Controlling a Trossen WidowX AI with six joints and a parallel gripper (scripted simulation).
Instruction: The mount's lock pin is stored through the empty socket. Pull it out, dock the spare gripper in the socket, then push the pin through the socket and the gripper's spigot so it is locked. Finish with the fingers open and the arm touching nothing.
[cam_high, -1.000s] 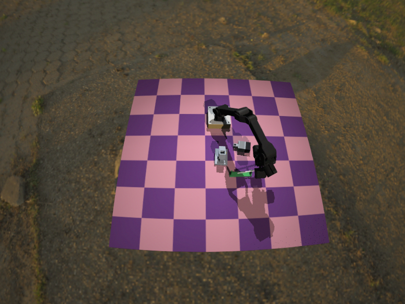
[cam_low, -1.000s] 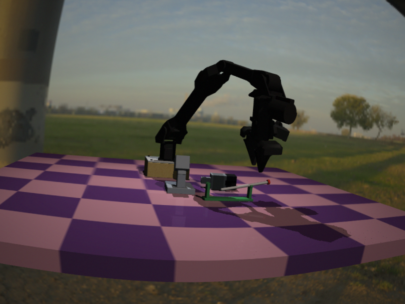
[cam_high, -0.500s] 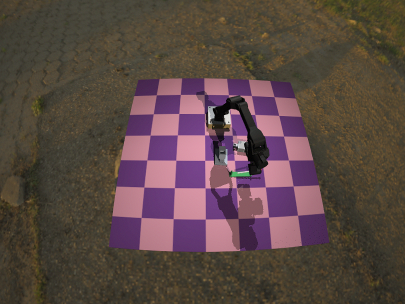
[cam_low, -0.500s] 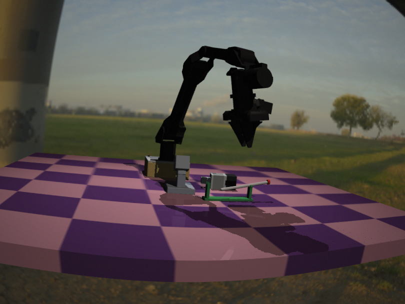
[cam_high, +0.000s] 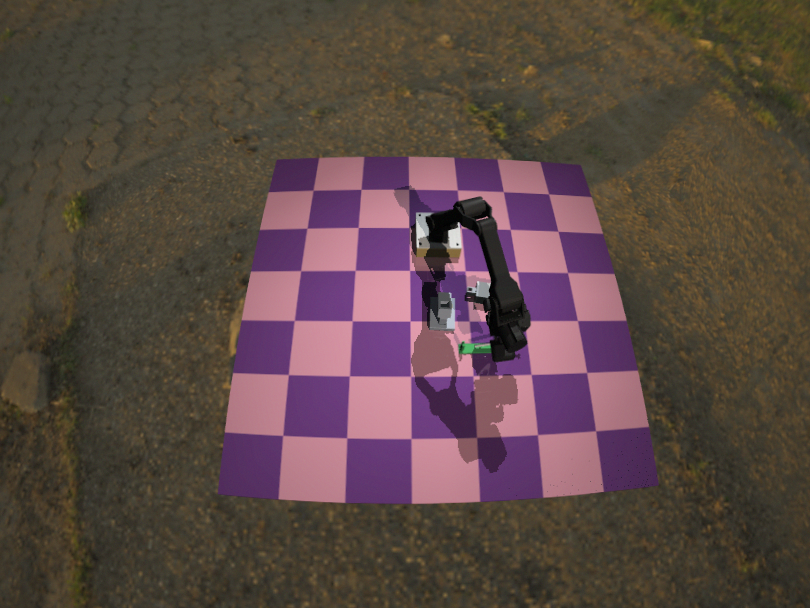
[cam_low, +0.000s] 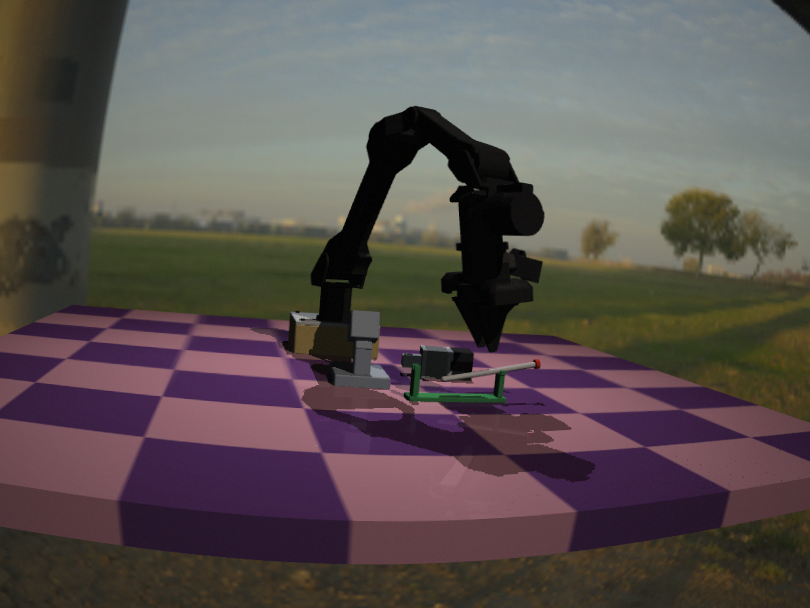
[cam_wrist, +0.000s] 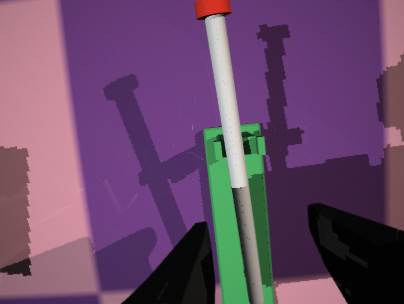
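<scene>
Now: the green rack 5 cm below my gripper tip and 4 cm to the right of it. Also, from my gripper tip: spare gripper 18 cm behind, 5 cm below, 4 cm to the right; grey mount 16 cm to the right, 9 cm behind, 2 cm below.
</scene>
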